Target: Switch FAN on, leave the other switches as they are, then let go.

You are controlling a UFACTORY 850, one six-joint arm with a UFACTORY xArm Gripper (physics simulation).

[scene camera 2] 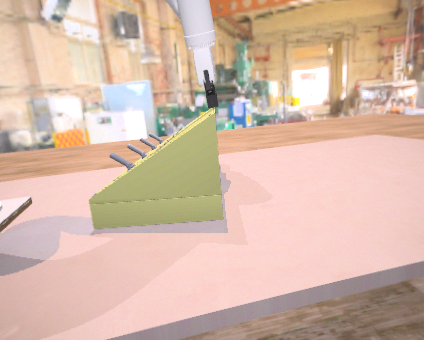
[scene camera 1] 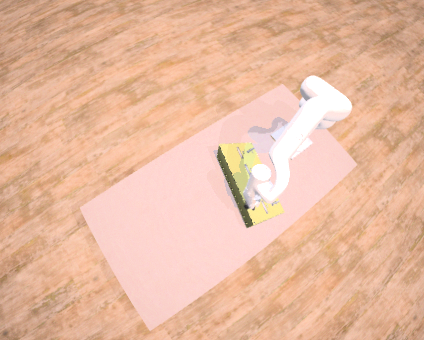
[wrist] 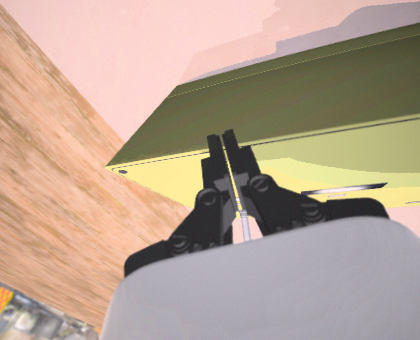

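A yellow-green wedge-shaped switch box [scene camera 1: 232,185] [scene camera 2: 185,180] [wrist: 280,105] stands on the pink table top. Several grey levers stick out of its sloping face; one lever [scene camera 2: 121,161] is lowest in the second scene view. Another lever [wrist: 245,226] shows in the wrist view through the gap behind the fingertips. No labels are readable, so I cannot tell which switch is FAN. My gripper [scene camera 1: 250,206] [scene camera 2: 213,106] [wrist: 225,150] is shut, its fingertips side by side with no object between them. It is at the box's high edge, near one end; whether it touches is unclear.
The pink table top [scene camera 1: 145,225] [scene camera 2: 320,200] lies under the box, with a wooden floor [scene camera 1: 75,100] around it. The white arm [scene camera 1: 300,125] reaches over the box from its base plate [scene camera 1: 302,148], whose corner shows in the second scene view.
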